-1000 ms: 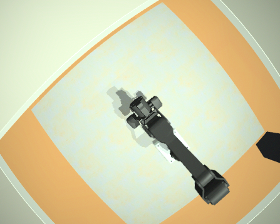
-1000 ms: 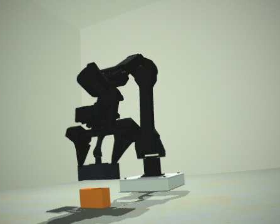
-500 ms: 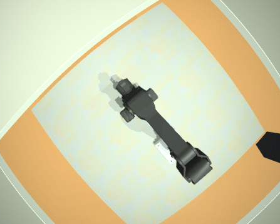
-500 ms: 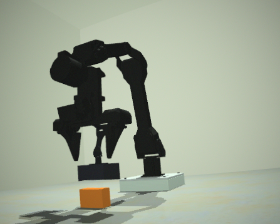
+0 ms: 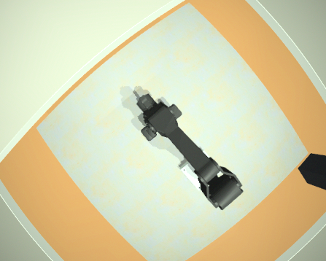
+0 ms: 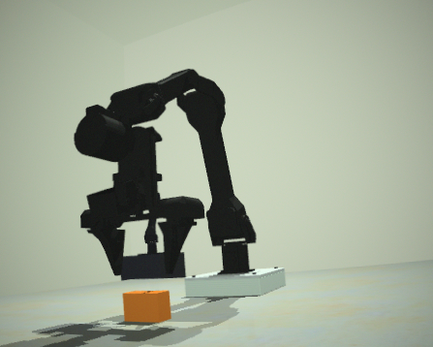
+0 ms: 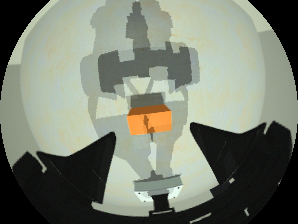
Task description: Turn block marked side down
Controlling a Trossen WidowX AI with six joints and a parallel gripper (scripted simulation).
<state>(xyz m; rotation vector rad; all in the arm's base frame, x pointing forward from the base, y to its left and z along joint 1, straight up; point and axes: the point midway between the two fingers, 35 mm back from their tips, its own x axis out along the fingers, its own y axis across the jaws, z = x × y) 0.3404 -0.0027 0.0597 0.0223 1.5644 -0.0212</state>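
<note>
The block lies 1 cm behind my gripper tip and 4 cm below it.
</note>
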